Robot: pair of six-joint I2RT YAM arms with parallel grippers.
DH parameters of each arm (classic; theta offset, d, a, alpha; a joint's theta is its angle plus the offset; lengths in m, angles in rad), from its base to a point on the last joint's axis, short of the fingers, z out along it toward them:
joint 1: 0 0.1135 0.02 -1.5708
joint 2: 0 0 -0.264 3.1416
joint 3: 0.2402 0 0.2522 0
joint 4: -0.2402 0 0.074 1.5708
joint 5: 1.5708 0 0 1.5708
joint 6: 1.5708 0.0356 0 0
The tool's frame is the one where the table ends.
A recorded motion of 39 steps. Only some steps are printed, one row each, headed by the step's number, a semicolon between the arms.
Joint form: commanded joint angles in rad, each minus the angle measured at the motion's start. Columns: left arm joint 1, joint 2, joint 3, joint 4, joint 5, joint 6; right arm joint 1, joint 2, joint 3, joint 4, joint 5, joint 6.
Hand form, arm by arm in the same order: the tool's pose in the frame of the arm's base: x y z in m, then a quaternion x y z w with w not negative. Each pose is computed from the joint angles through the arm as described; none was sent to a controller.
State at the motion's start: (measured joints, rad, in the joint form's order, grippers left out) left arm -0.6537 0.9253 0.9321 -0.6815 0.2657 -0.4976; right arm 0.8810 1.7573 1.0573 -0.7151 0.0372 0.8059
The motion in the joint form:
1: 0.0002 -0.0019 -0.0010 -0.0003 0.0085 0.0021; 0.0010 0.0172 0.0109 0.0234 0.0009 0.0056
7: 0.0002 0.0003 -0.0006 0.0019 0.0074 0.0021; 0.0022 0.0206 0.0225 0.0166 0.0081 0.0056
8: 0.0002 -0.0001 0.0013 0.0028 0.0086 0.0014; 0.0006 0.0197 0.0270 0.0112 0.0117 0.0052
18: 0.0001 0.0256 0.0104 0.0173 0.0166 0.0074; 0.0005 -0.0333 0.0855 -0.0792 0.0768 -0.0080
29: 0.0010 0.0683 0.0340 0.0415 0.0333 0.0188; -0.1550 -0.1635 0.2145 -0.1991 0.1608 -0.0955
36: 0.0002 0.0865 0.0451 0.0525 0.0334 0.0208; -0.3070 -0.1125 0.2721 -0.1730 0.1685 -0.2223
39: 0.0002 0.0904 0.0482 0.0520 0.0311 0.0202; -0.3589 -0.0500 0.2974 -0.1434 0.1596 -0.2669
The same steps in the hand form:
1: 0.1449 -0.1231 0.3184 0.12952 0.88525 -0.33674 0.29355; 0.2029 0.2443 0.1508 -0.03346 0.99553 0.05206 0.07137
7: 0.1454 -0.1234 0.3183 0.12930 0.88525 -0.33643 0.29400; 0.2040 0.2459 0.1525 -0.03372 0.99538 0.05025 0.07448
8: 0.1453 -0.1234 0.3191 0.12939 0.88450 -0.33766 0.29481; 0.2047 0.2457 0.1537 -0.03297 0.99537 0.04898 0.07587
18: 0.1501 -0.1275 0.3189 0.13367 0.88392 -0.33921 0.29285; 0.2061 0.2437 0.1828 -0.03596 0.99298 0.03460 0.10720
29: 0.1583 -0.1342 0.3211 0.14203 0.88069 -0.34448 0.29250; 0.2389 0.2027 0.2540 0.00881 0.98131 0.03565 0.18891
36: 0.1619 -0.1372 0.3223 0.14347 0.87961 -0.34516 0.29421; 0.2811 0.1731 0.2562 0.02345 0.97789 0.01486 0.20729
39: 0.1626 -0.1377 0.3225 0.14266 0.88014 -0.34415 0.29421; 0.3024 0.1660 0.2448 0.02585 0.97893 0.00670 0.20246

